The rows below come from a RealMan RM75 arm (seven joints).
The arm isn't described. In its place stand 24 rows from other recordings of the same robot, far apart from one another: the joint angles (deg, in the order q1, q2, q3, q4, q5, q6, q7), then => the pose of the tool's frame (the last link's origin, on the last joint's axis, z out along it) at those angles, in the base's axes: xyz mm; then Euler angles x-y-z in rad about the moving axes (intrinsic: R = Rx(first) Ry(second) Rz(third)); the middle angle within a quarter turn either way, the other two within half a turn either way.
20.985 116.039 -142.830 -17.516 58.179 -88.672 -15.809 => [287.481 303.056 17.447 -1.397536 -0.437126 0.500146]
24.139 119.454 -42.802 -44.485 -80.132 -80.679 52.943 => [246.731 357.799 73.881 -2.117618 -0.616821 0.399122]
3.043 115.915 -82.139 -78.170 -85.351 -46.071 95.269 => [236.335 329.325 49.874 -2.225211 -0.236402 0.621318]
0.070 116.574 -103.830 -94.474 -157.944 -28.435 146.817 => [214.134 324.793 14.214 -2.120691 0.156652 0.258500]
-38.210 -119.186 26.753 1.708 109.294 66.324 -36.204 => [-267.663 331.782 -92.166 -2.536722 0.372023 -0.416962]
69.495 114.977 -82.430 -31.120 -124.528 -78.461 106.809 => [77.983 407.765 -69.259 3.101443 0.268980 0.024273]
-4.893 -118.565 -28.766 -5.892 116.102 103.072 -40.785 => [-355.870 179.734 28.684 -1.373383 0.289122 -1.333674]
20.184 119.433 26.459 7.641 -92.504 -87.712 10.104 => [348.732 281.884 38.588 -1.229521 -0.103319 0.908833]
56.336 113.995 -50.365 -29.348 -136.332 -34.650 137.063 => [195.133 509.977 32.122 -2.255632 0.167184 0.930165]
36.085 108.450 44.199 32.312 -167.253 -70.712 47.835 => [153.164 353.652 -36.976 -2.361938 -0.896345 0.775974]
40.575 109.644 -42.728 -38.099 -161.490 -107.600 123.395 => [305.844 304.303 55.752 2.839705 0.262585 1.137583]
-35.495 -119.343 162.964 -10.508 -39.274 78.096 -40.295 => [-288.936 333.668 -40.363 -2.290395 0.432937 -0.617355]
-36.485 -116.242 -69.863 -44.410 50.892 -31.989 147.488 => [-142.193 391.361 -94.943 -2.531996 0.358882 0.257107]
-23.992 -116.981 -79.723 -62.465 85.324 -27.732 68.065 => [-166.057 385.862 -50.765 -2.380480 0.232202 -0.743312]
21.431 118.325 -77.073 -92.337 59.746 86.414 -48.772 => [141.080 317.424 26.107 -2.864515 -0.053360 0.427268]
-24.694 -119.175 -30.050 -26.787 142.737 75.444 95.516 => [-201.541 288.801 -88.855 -1.963082 0.712824 1.069790]
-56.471 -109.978 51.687 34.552 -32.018 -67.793 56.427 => [-201.692 464.508 37.735 -2.723562 -0.303081 -0.597437]
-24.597 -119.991 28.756 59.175 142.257 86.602 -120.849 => [-340.965 309.396 69.370 -2.656723 -0.131458 -1.147248]
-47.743 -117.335 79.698 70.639 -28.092 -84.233 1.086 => [-124.865 403.918 2.041 -2.771600 -0.458109 -0.982132]
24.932 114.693 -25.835 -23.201 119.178 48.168 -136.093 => [401.203 360.532 125.472 -1.536501 0.127093 0.875685]
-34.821 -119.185 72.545 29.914 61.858 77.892 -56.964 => [-164.982 366.204 -26.666 -2.527747 0.811913 -0.411207]
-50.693 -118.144 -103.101 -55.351 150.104 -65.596 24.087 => [-142.605 439.063 -21.379 -2.662050 -0.365076 -0.668575]
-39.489 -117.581 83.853 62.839 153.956 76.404 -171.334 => [-207.000 384.655 -20.384 -2.831571 -0.566618 -0.988788]
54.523 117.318 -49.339 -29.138 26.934 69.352 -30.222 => [225.109 413.200 -36.739 -2.955684 0.310089 1.185764]
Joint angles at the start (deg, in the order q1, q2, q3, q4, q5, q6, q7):
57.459 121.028 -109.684 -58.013 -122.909 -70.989 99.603
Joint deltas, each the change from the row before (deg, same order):
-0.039 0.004 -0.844 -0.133 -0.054 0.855 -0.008
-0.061 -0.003 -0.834 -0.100 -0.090 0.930 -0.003
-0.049 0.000 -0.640 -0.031 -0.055 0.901 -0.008
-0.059 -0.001 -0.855 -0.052 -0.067 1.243 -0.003
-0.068 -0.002 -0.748 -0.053 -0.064 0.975 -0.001
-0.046 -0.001 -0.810 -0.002 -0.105 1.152 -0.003
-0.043 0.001 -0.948 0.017 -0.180 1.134 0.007
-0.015 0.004 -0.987 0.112 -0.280 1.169 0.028
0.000 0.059 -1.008 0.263 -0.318 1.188 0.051
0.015 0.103 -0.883 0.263 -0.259 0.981 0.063
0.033 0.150 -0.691 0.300 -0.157 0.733 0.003
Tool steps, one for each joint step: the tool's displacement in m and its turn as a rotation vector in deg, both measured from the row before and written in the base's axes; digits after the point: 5 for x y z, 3 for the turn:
-0.00012 -0.00070 -0.00202 0.232 0.015 0.711
0.00009 -0.00046 -0.00200 0.307 0.034 0.689
-0.00005 -0.00003 -0.00167 0.351 0.144 0.529
-0.00024 -0.00002 -0.00223 0.485 0.238 0.723
0.00004 -0.00026 -0.00187 0.343 0.138 0.603
0.00003 0.00000 -0.00207 0.448 0.168 0.684
0.00050 -0.00030 -0.00229 0.402 0.007 0.779
0.00094 -0.00008 -0.00237 0.458 -0.106 0.809
0.00143 -0.00016 -0.00271 0.447 -0.184 0.738
0.00121 -0.00053 -0.00260 0.303 -0.177 0.606
0.00102 -0.00080 -0.00242 0.132 -0.157 0.441

